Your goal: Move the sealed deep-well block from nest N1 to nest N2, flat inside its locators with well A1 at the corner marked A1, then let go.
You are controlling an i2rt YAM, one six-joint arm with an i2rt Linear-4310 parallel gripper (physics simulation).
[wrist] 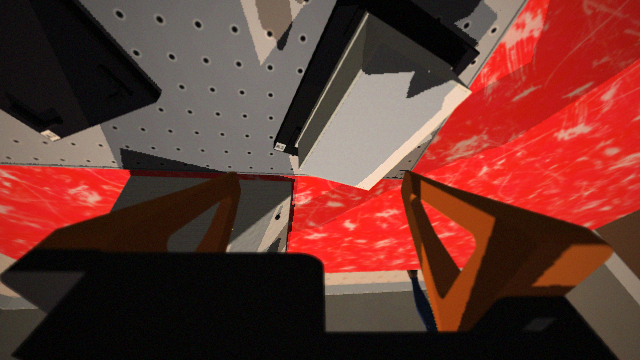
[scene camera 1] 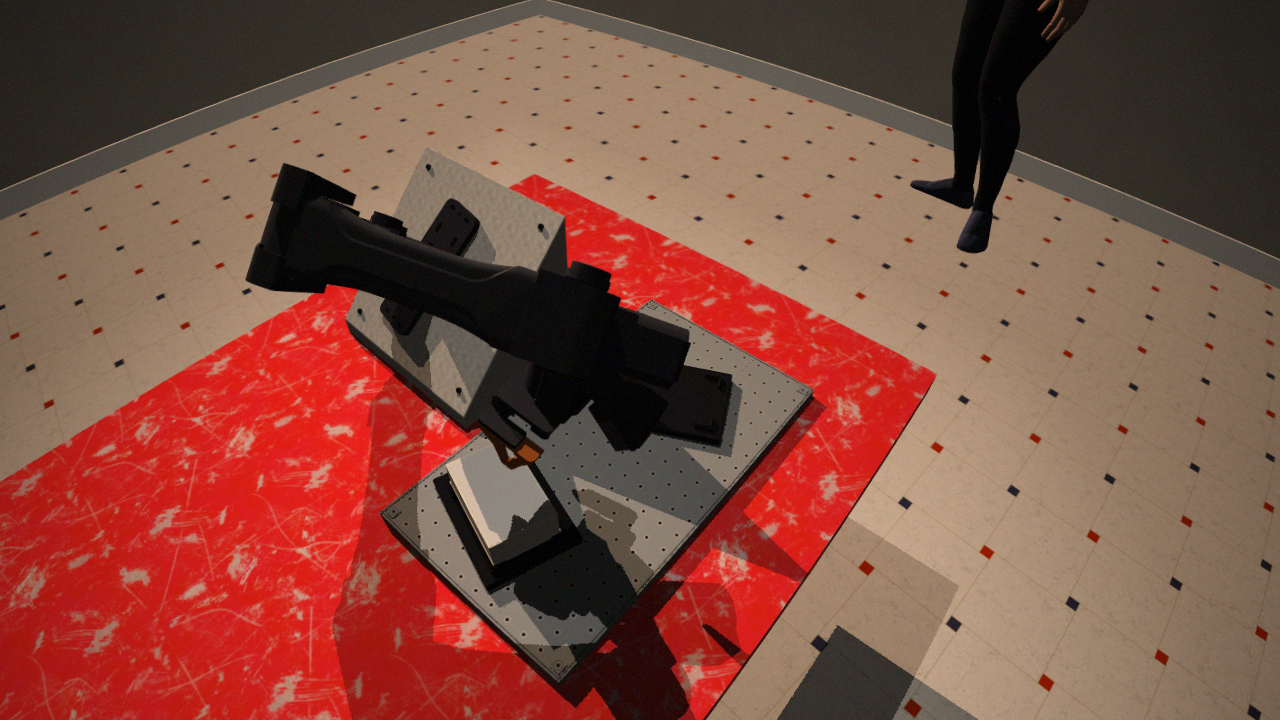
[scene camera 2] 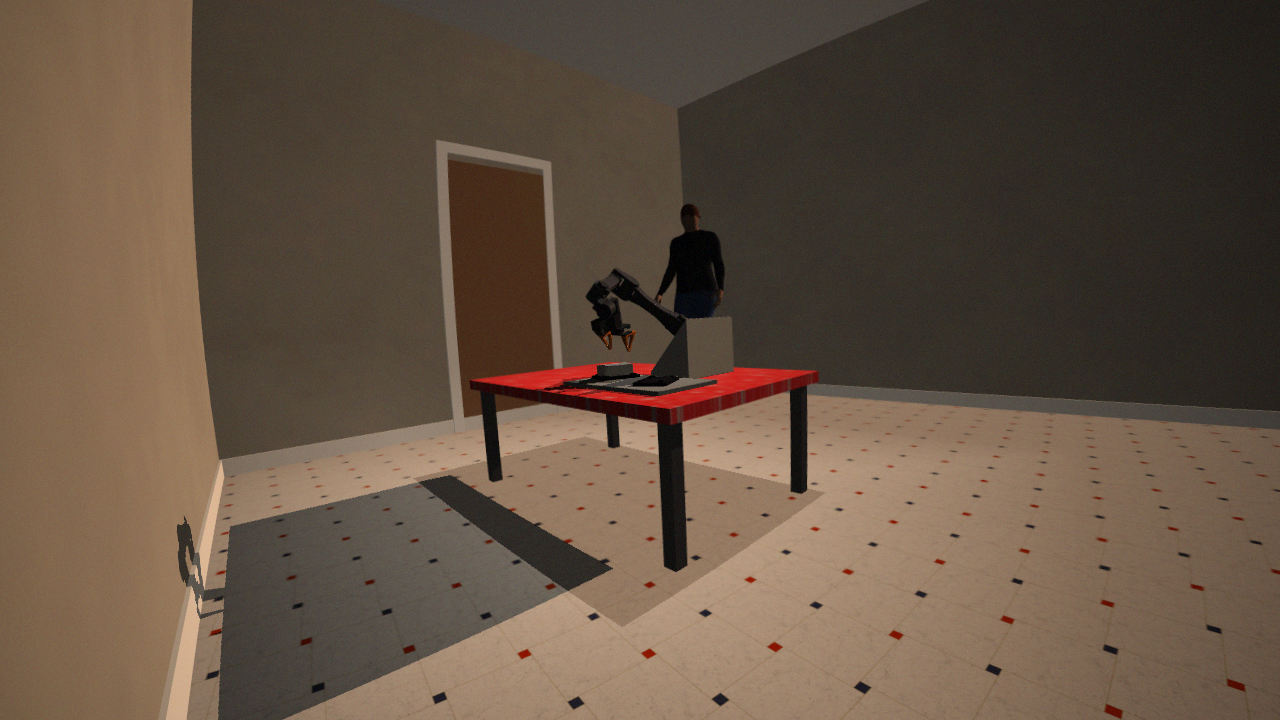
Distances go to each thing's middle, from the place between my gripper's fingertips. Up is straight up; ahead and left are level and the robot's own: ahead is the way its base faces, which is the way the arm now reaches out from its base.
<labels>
I see the pale block (scene camera 1: pixel 510 513) 10 mm behind my hand, 50 mm to the right of it and 80 mm below it. Round my hand: grey perforated plate (scene camera 1: pixel 632 508) (10 mm ahead, 110 mm to the left, 120 mm below).
</labels>
